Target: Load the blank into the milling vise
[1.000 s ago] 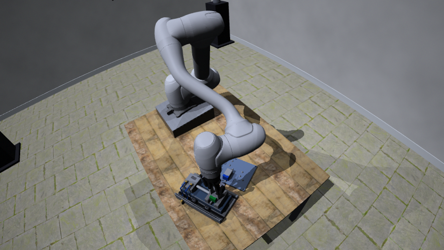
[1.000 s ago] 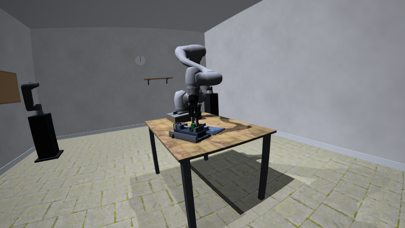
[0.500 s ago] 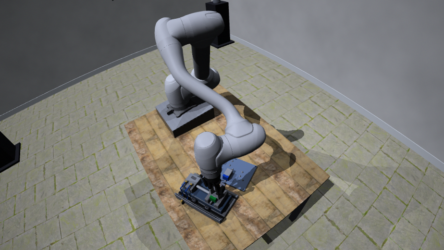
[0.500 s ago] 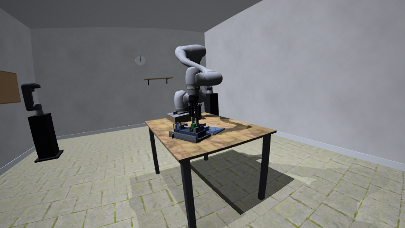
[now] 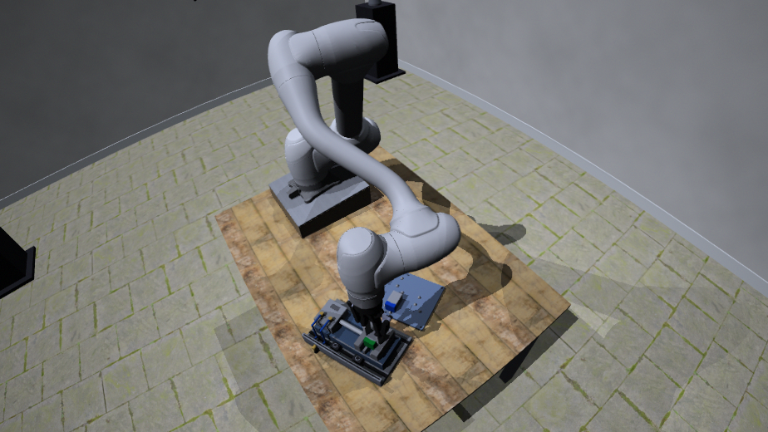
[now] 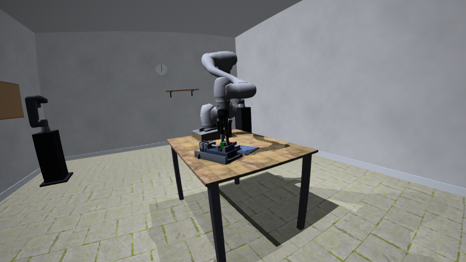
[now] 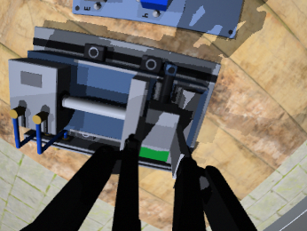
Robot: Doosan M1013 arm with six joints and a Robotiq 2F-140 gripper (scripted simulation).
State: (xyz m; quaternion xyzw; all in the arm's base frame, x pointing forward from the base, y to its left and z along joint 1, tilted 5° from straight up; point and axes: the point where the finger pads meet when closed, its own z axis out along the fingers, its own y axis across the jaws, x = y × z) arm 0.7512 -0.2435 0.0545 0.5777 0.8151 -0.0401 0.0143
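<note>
Now: hand 20 mm past the work stop rod, 50 mm to the right of it and 50 mm above it. Round my hand: blue-ended blank 100 mm behind, 150 mm to the left, 110 mm below; hose block 160 mm behind, 50 mm to the right, 60 mm below; moving jaw 30 mm behind, 10 mm to the right, 60 mm below.
</note>
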